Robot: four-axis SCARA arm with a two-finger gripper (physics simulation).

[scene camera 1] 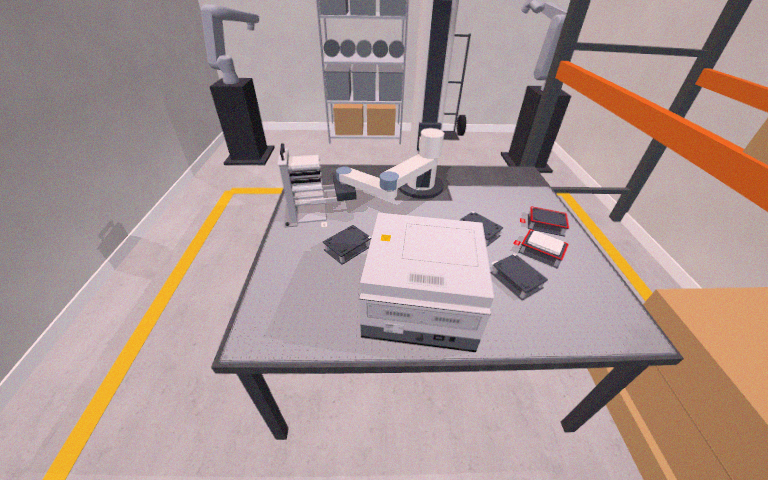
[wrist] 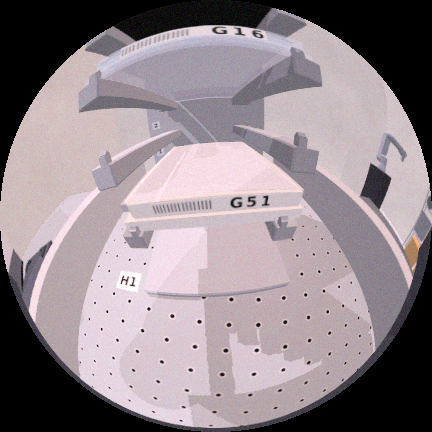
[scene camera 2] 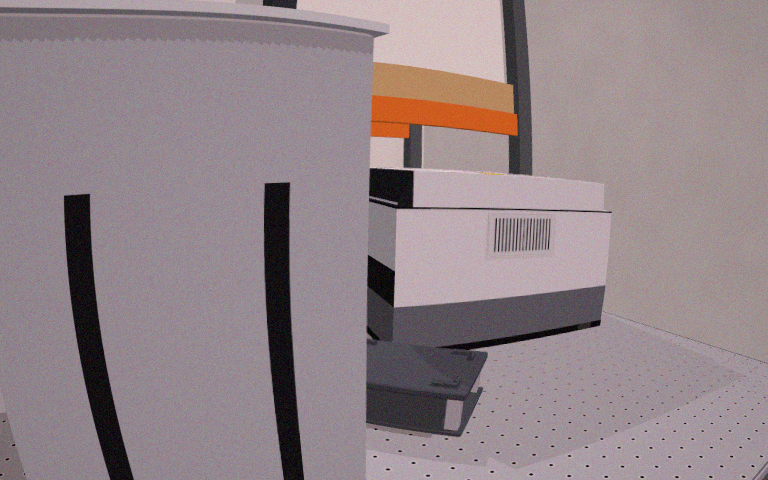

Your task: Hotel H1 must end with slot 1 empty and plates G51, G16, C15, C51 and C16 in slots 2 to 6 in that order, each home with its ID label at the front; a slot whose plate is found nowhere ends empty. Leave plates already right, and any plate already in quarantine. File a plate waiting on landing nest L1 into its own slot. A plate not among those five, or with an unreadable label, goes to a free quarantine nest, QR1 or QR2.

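Where they show: gripper, between the fingertips: [wrist: 208, 157]; arm's base, origin of its link: [scene camera 1: 420, 186].
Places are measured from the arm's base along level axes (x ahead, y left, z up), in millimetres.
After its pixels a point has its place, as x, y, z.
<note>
Hotel H1 [scene camera 1: 288, 195] @[356, -624, 166] stands at the table's left; its upper slots hold several plates, labels unreadable in scene camera 1. In the wrist view, plate G51 [wrist: 212, 172] @[264, -518, 113] lies level on the lowest rails, slot 1, label to the front. The slot 2 rails above it are empty. Plate G16 [wrist: 200, 50] is above them in slot 3, label front. My gripper [scene camera 1: 326, 198] [wrist: 208, 157] @[272, -552, 112] reaches into the hotel's front, its long fingers shut on G51's sides; the pads are hidden. Red-rimmed nests stand at right: the farther [scene camera 1: 548, 218] @[378, 548, 63] is empty, the nearer [scene camera 1: 560, 253] @[622, 487, 70] holds a white plate [scene camera 1: 545, 242] @[562, 451, 77].
A large white instrument [scene camera 1: 424, 254] @[822, -102, 254] [scene camera 2: 498, 249] @[728, -262, 154] stands mid-table. Dark nests stand to its left [scene camera 1: 347, 242] @[546, -364, 63], behind it [scene camera 1: 487, 227] @[445, 242, 62] and to its right [scene camera 1: 519, 275] @[733, 285, 63]. A grey panel [scene camera 2: 186, 254] @[292, -649, 235] fills the left of scene camera 2, partly hiding a dark nest [scene camera 2: 421, 367] @[538, -386, 63].
</note>
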